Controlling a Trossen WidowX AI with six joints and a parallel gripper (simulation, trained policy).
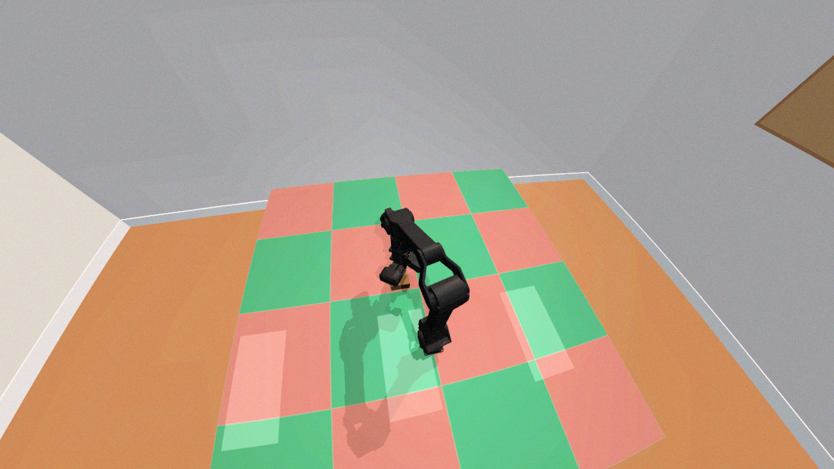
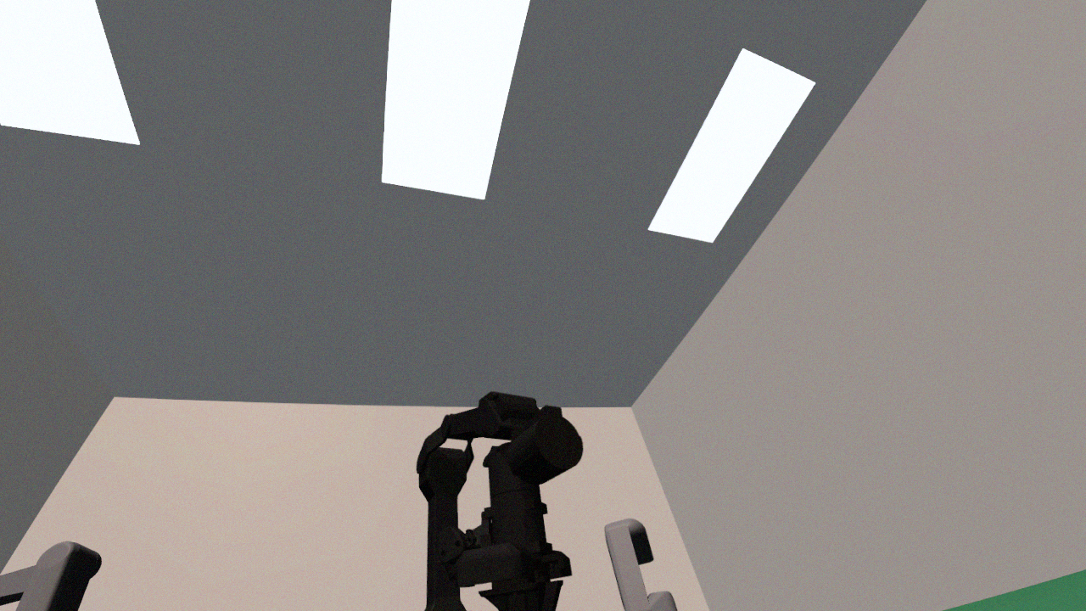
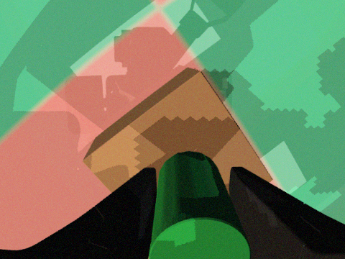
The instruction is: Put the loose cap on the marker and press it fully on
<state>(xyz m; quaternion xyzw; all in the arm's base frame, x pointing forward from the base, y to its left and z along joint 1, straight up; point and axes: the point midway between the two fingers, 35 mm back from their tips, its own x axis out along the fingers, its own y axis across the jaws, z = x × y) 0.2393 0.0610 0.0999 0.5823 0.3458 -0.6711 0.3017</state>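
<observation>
My gripper tip is now 10 mm to the right of the green marker, 10 mm below it and 10 mm short of it. From my gripper tip the other things lie so: brown holder block: 50 mm below, 10 mm to the left, 10 mm ahead; green cap: 10 mm to the left, 10 mm ahead, 10 mm above.
</observation>
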